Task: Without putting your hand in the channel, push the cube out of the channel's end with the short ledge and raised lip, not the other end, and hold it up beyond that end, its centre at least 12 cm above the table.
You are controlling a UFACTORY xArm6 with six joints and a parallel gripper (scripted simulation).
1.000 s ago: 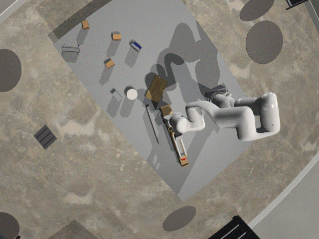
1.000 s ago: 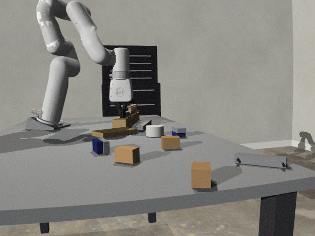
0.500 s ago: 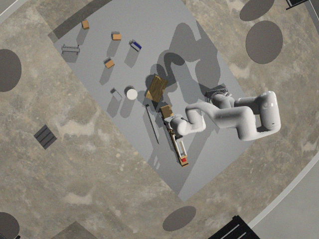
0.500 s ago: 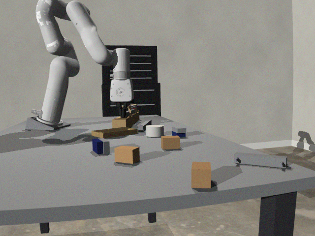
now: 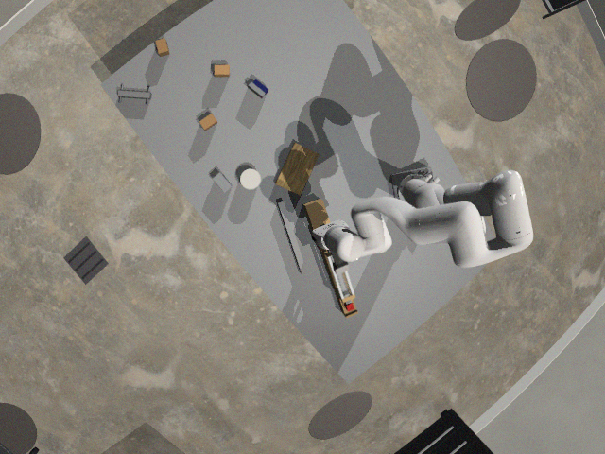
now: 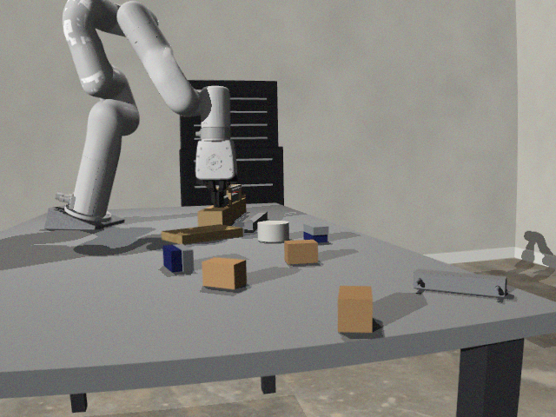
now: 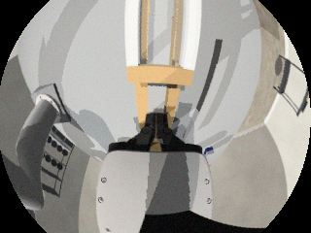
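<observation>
Now: the red cube 120 mm ahead of my hand, 260 mm to the left of it and 10 mm below it. From my hand the other things lie so: wooden slab: 80 mm behind, 190 mm to the right, 60 mm below; then blue-and-grey block: 170 mm behind, 470 mm to the right, 50 mm below; then channel: 70 mm ahead, 140 mm to the left, 10 mm below.
</observation>
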